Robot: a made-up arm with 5 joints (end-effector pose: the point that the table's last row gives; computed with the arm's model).
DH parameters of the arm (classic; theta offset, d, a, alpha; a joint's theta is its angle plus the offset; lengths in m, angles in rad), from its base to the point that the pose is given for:
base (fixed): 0 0 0.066 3.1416
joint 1: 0 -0.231 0.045 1.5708
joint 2: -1.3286 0 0.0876 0
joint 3: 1.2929 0 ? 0
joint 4: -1.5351 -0.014 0 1.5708
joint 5: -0.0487 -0.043 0 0
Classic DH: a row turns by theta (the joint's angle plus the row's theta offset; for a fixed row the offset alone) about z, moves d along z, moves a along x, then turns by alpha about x.
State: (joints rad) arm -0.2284 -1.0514 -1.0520 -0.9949 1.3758
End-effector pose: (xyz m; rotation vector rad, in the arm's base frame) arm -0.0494 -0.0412 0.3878 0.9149 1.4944 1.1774
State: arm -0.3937 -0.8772 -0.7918 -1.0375 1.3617
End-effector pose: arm 0.0151 -0.0363 0.4307 0.9671 1.9537 1.0479
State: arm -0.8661 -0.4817 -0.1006 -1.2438 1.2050
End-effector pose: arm 0.1445 0.0707 0.4227 0.4321 2.9573 0.3251
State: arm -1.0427 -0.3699 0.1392 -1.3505 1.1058
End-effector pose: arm 0.1494 0.1152 0.3904 0.0226 3.1363 0.0142
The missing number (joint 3, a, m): 0.1121
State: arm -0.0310 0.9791 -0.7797 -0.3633 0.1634
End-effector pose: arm 0.3466 -0.0053 0.2497 -0.0726 -1.7344 0.1072
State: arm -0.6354 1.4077 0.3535 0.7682 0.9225
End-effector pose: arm 0.1386 0.0361 0.0886 0.1248 1.0417 1.3828
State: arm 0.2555 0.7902 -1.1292 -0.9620 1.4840
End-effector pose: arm 0.2908 -0.0732 0.3584 -2.1769 -1.9301 0.2196
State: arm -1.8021 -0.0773 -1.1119 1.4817 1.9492
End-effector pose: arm 0.0479 0.1381 0.4105 0.0810 1.6459 -2.1305
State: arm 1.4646 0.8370 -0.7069 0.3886 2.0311
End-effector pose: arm 0.0808 -0.2711 0.2405 -1.0506 0.1617 0.4687
